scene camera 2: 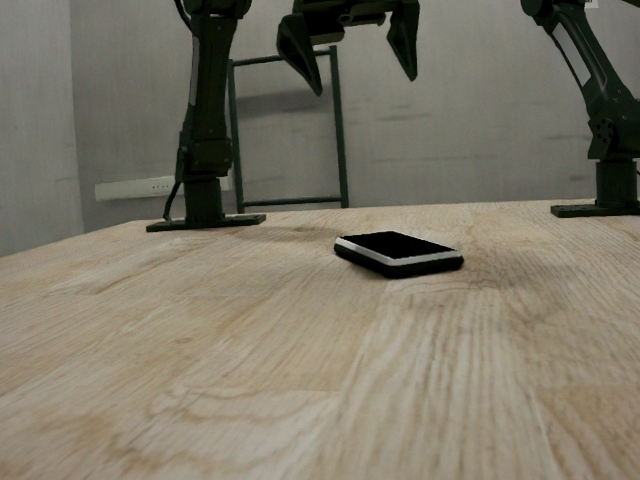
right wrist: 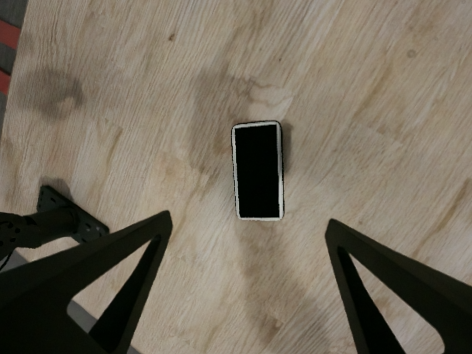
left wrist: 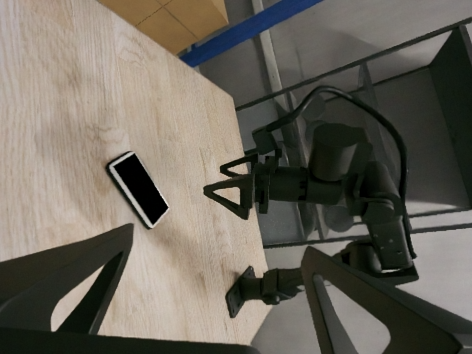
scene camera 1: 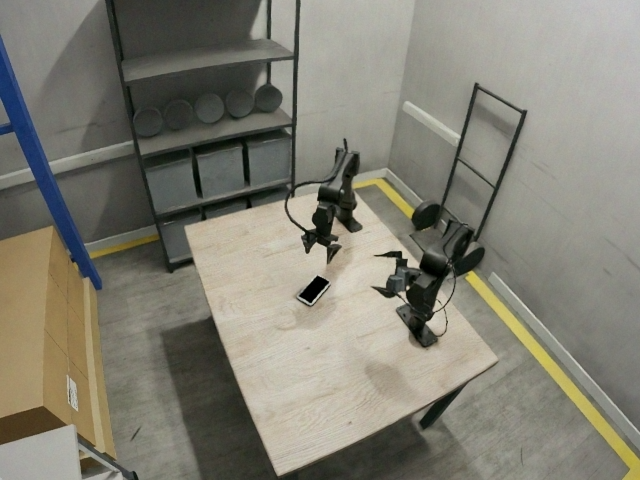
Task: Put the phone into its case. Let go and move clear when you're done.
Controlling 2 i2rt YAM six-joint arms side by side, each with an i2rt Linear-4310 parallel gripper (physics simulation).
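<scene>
The phone (scene camera 1: pixel 313 290) (scene camera 2: pixel 398 244) (left wrist: pixel 140 189) (right wrist: pixel 257 170) lies flat, black screen up with a white border. The black case (scene camera 2: pixel 423 268) (left wrist: pixel 124 194) is under it and around its lower edge; the white rim stands a little above the case wall, evenly as far as scene camera 2 shows. My right gripper (scene camera 1: pixel 318 256) (scene camera 2: pixel 366 87) (left wrist: pixel 212 178) (right wrist: pixel 246 222) is open and empty, raised well above the table behind the phone. My left gripper (scene camera 1: pixel 374 271) (left wrist: pixel 223 245) is open and empty, off to the right of the phone in scene camera 1.
The wooden table (scene camera 1: pixel 330 392) (scene camera 2: pixel 232 361) carries both arm bases (scene camera 1: pixel 416 325) (scene camera 2: pixel 204 222). A shelf rack (scene camera 1: pixel 296 103) stands behind the table, a hand truck (scene camera 1: pixel 509 155) leans at the right wall, and cardboard boxes (scene camera 1: pixel 31 320) stand at the left.
</scene>
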